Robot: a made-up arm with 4 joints. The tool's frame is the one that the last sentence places. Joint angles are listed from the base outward.
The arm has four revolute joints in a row. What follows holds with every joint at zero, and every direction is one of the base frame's. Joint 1 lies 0.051 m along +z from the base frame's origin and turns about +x. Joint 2 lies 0.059 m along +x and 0.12 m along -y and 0.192 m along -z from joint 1 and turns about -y. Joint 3 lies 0.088 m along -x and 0.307 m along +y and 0.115 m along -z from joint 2 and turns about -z. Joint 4 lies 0.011 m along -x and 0.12 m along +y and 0.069 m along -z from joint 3 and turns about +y. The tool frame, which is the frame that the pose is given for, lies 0.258 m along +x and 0.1 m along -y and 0.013 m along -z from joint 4; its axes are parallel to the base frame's.
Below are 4 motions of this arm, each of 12 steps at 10 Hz.
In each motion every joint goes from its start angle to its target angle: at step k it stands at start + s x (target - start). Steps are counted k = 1, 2, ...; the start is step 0. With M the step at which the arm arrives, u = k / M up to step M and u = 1 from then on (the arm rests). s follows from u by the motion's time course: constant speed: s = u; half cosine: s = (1 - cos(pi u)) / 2; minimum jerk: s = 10 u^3 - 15 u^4 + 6 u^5.
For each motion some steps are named. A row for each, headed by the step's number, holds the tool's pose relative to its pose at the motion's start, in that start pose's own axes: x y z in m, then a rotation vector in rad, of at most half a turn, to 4 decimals.
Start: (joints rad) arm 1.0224 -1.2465 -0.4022 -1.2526
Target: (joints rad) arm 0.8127 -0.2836 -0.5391 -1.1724
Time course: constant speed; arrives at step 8
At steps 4, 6, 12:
4: -0.0230 -0.0091 -0.0101 -0.1054 -0.3719 0.2325
6: -0.0354 -0.0155 -0.0188 -0.1632 -0.5435 0.3724
12: -0.0478 -0.0236 -0.0295 -0.2238 -0.7049 0.5266

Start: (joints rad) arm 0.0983 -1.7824 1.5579 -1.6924
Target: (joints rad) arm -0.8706 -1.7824 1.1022 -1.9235
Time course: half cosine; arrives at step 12
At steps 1, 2, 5, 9, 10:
1: 0.0005 0.0032 -0.0013 -0.0083 -0.0005 0.0010
2: 0.0020 0.0126 -0.0054 -0.0327 -0.0019 0.0039
5: 0.0088 0.0650 -0.0391 -0.1810 -0.0106 0.0226
9: 0.0113 0.1252 -0.1179 -0.4176 -0.0277 0.0576
10: 0.0107 0.1317 -0.1329 -0.4567 -0.0311 0.0641

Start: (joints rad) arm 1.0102 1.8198 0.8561 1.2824
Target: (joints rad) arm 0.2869 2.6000 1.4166 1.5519
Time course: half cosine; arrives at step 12
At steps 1, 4, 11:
1: 0.0010 0.0015 0.0025 0.0011 -0.0017 0.0123
4: 0.0074 0.0305 0.0312 0.0187 -0.0005 0.1937
11: -0.1001 0.1575 0.0471 0.0613 0.3256 0.8386

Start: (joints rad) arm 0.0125 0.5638 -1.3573 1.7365
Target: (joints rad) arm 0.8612 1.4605 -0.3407 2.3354
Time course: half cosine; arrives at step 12
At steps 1, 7, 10, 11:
1: -0.0017 -0.0044 0.0081 0.0269 -0.0050 -0.0078
7: -0.1379 -0.1623 0.2664 1.0476 -0.2712 0.0686
10: -0.2601 -0.2662 0.3637 1.5002 -0.4946 0.3351
11: -0.2838 -0.2865 0.3754 1.5655 -0.5396 0.3898

